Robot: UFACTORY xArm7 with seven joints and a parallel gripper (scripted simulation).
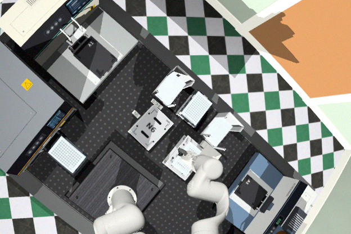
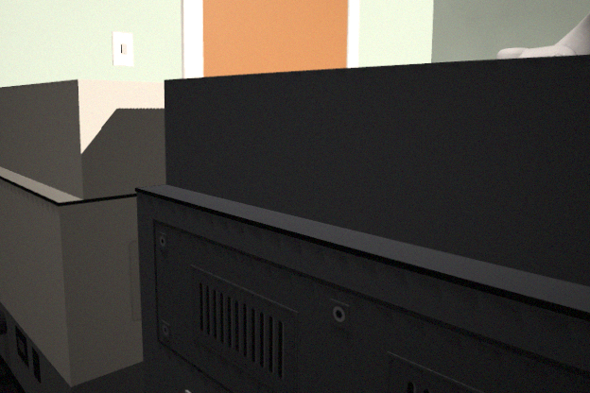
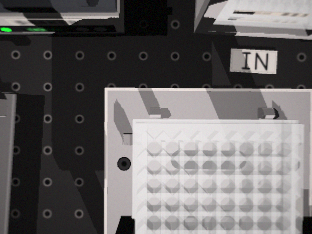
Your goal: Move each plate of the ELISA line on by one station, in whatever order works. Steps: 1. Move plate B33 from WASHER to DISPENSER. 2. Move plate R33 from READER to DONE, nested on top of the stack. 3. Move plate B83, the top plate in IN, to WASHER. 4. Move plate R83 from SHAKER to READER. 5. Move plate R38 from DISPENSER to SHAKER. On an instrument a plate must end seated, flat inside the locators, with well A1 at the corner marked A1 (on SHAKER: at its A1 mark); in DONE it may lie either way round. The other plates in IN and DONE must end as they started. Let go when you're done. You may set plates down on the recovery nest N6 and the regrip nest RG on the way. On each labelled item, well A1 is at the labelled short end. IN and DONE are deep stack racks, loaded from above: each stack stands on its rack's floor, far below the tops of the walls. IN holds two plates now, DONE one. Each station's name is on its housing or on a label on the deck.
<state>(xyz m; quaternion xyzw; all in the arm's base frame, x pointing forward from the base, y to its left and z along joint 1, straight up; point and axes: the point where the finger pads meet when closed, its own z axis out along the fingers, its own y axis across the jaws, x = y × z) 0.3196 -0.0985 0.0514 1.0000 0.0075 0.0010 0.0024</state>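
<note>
Now: the regrip nest RG 3 cm below my hand. Also, from my hand: dark reader nest (40 cm to the left, 31 cm behind, 1 cm above); then N6 nest (20 cm to the left, 6 cm below).
</note>
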